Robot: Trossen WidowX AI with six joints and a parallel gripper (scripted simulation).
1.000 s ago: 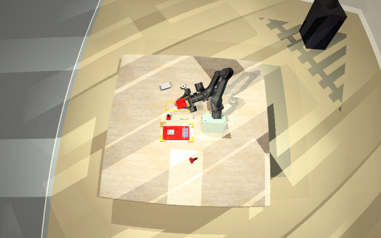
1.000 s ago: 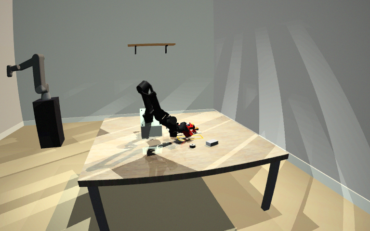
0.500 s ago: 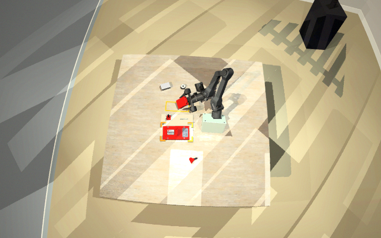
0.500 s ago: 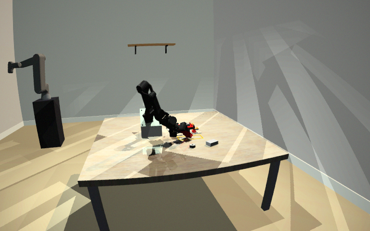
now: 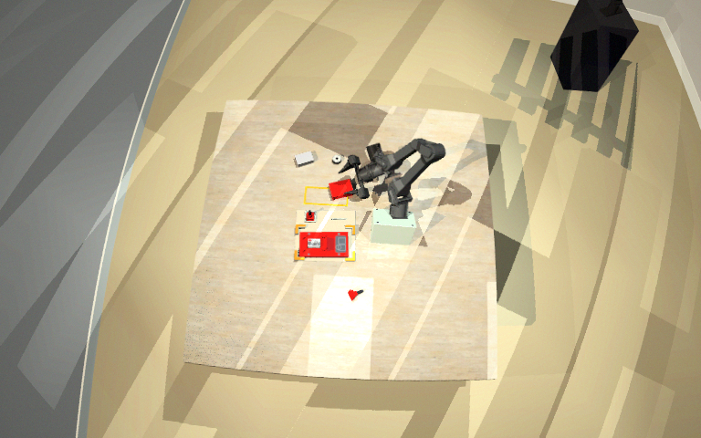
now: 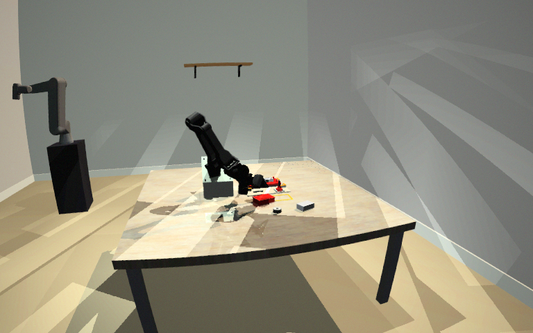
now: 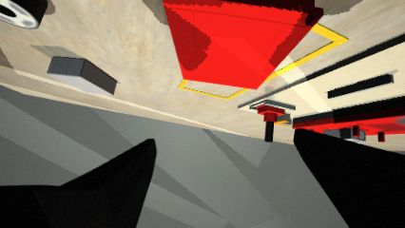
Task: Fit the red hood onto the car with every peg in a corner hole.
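My gripper tip is 6 cm above the red hood and 1 cm to the left of it. From my gripper tip the other things lie so: small wheel (16 cm to the right, 7 cm below, 1 cm ahead); then engine block (25 cm to the left, 13 cm ahead, 5 cm below).
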